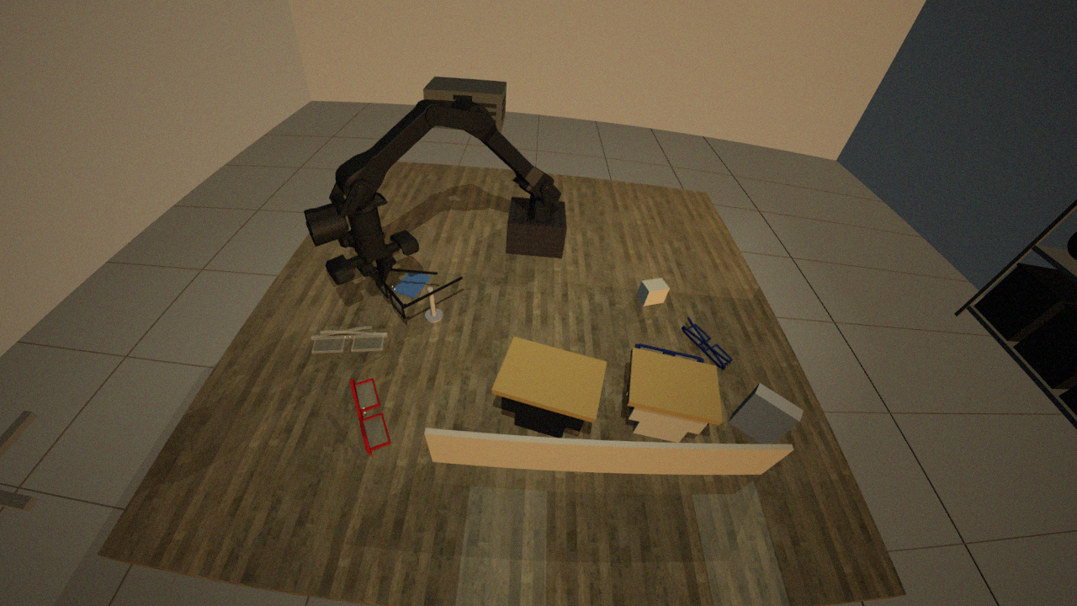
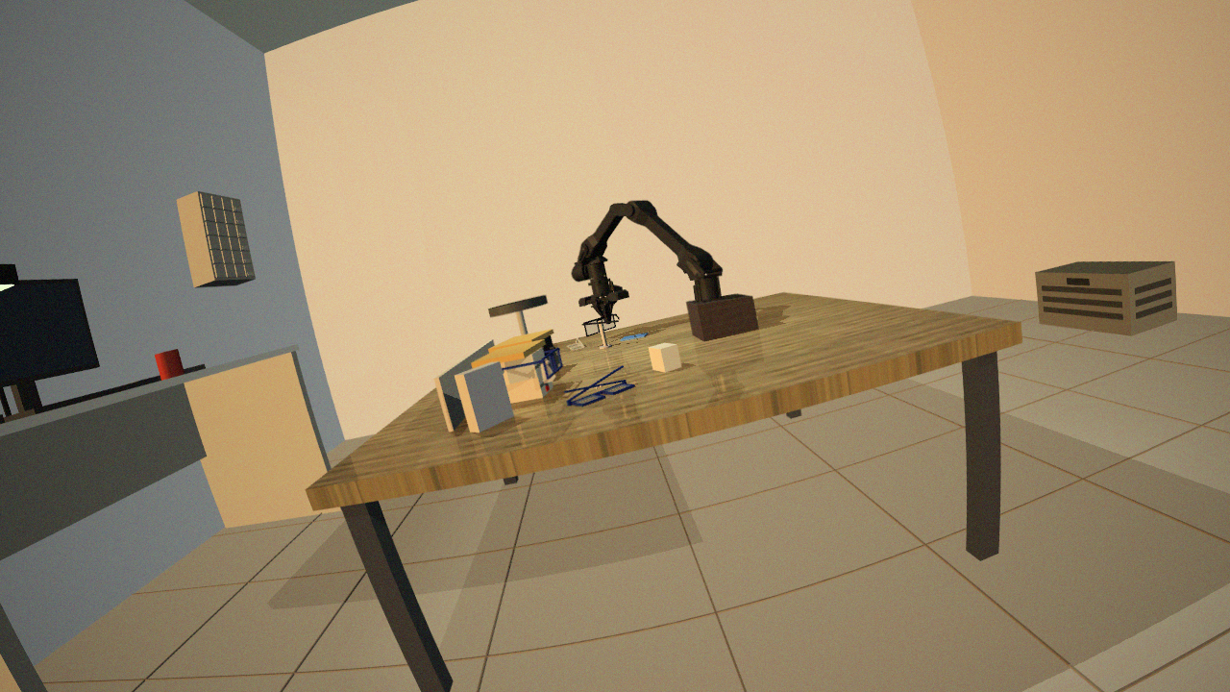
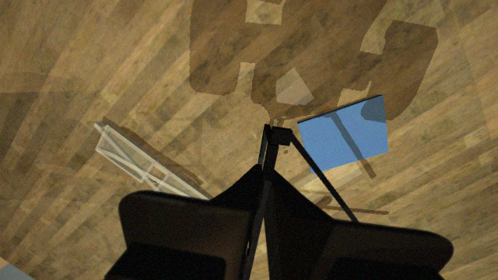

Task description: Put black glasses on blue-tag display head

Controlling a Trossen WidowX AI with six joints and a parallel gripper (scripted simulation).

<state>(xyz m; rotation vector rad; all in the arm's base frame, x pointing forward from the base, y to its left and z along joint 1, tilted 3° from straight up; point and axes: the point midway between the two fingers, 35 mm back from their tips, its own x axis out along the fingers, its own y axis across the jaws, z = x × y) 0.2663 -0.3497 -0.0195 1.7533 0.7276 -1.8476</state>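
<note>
Right now the peg stand is 120 mm to the left of my gripper tip, 30 mm below it and 30 mm ahead of it. From my gripper tip the other things lie so: small cube: 640 mm to the left, 80 mm behind, 30 mm below; blue block: 70 mm behind, 50 mm to the left, 50 mm below; long tan board: 480 mm to the left, 360 mm ahead.
</note>
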